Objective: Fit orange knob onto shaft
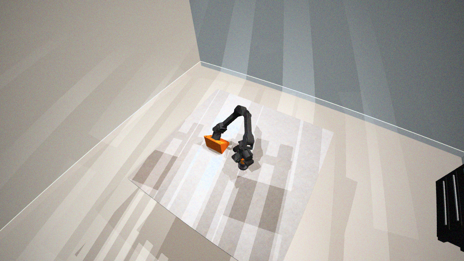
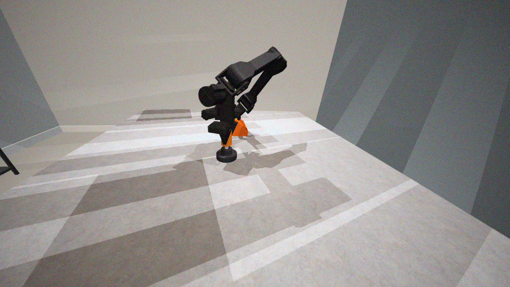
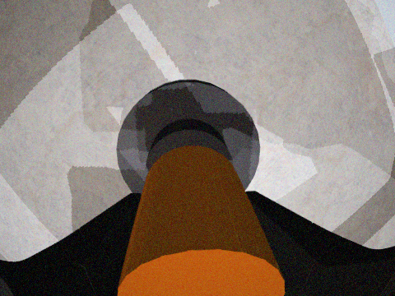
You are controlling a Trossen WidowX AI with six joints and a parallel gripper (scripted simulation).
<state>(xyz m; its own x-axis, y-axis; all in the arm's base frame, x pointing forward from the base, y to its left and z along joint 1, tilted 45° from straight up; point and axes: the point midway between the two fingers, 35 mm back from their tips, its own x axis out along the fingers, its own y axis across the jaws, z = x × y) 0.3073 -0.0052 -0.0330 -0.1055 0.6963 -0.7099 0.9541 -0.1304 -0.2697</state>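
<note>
Right now my gripper tip is 4 cm above the round dark pedestal. From my gripper tip the other things lie so: orange knob (3 cm above).
</note>
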